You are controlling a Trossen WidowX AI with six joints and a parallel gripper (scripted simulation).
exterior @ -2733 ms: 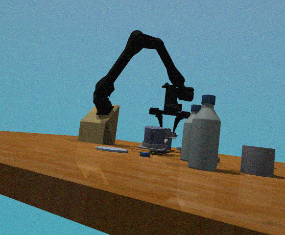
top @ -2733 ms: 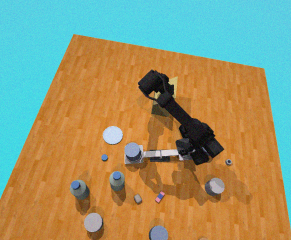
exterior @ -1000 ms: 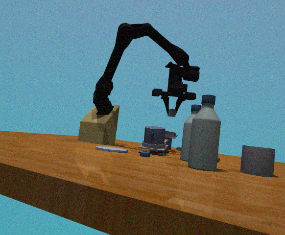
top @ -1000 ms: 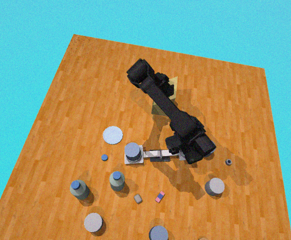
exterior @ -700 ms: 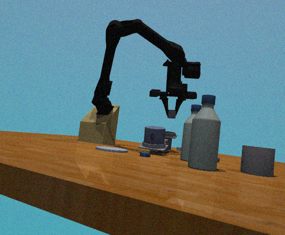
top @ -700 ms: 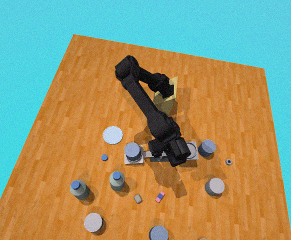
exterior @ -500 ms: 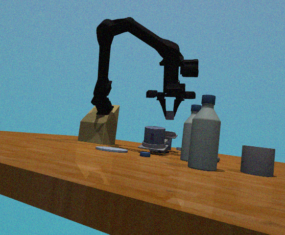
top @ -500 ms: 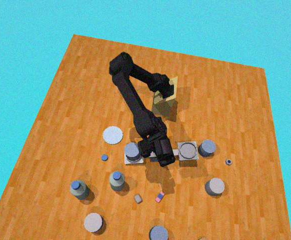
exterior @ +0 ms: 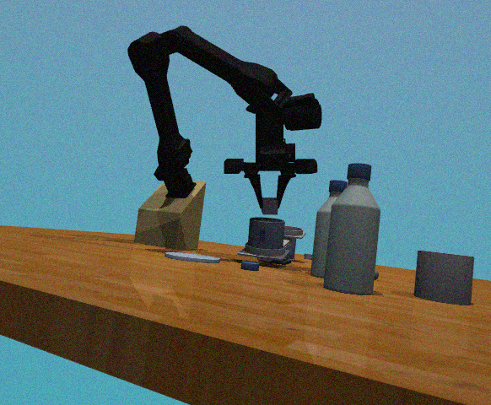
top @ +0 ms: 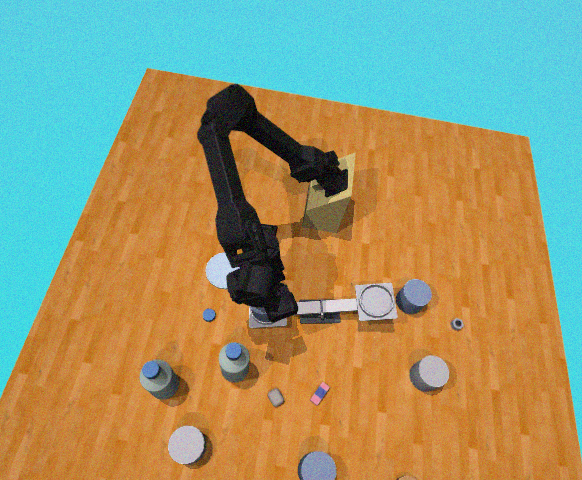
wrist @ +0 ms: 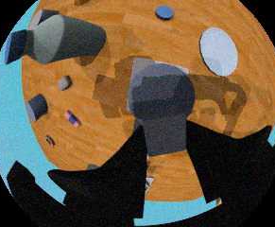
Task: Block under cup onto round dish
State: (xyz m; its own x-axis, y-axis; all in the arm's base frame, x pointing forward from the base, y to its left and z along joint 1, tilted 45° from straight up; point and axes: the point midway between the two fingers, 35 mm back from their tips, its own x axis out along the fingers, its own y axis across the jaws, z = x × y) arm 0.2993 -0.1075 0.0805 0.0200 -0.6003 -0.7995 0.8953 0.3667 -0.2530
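My gripper tip is now 1 cm short of the cup, 3 cm to the left of it and 5 cm above it. The rest, counted from my gripper tip: round dish 9 cm behind, 12 cm to the right, 11 cm below; then blue disc 3 cm ahead, 14 cm to the right, 11 cm below; then grey-blue block 1 cm above.
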